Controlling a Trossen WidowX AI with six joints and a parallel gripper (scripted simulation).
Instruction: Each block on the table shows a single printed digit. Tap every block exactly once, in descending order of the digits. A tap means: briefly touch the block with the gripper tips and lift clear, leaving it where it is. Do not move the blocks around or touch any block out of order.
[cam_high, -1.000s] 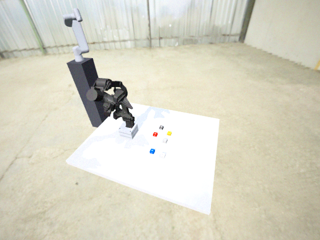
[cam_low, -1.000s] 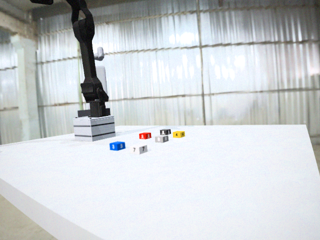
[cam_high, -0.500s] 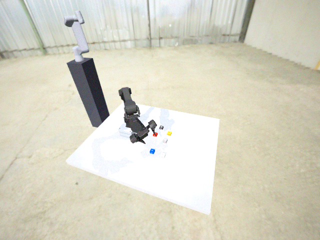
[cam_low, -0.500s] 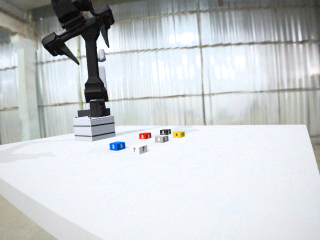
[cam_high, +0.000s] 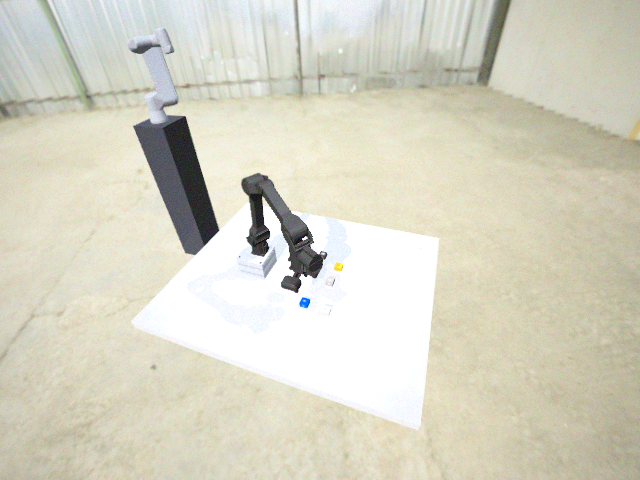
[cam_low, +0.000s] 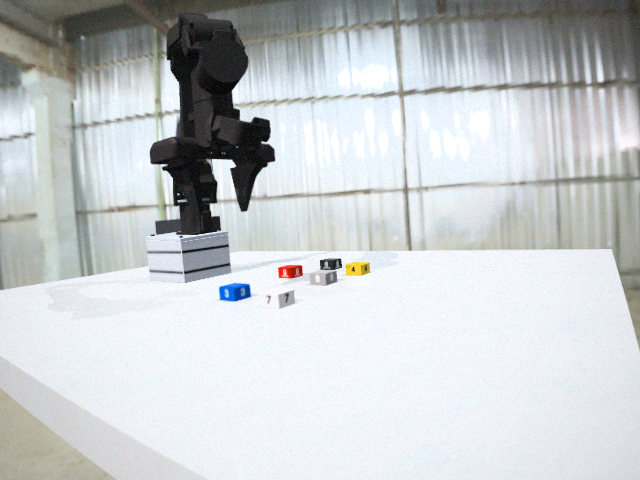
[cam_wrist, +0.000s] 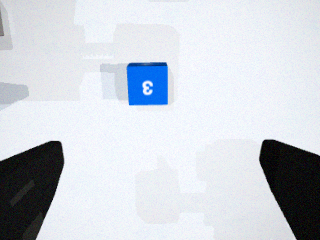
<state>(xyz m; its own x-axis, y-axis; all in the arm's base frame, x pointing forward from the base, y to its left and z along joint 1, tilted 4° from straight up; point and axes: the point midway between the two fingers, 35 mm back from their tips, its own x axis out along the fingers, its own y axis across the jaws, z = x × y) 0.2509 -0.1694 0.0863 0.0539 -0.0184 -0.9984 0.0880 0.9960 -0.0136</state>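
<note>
My gripper tip is 3 cm past the red block, 20 cm to the right of it and 11 cm above it. Also, from my gripper tip: grey block marked 8 (7 cm ahead, 14 cm to the left, 11 cm below); blue 3 block (1 cm to the left, 11 cm below); white block (9 cm ahead, 1 cm to the right, 11 cm below).
</note>
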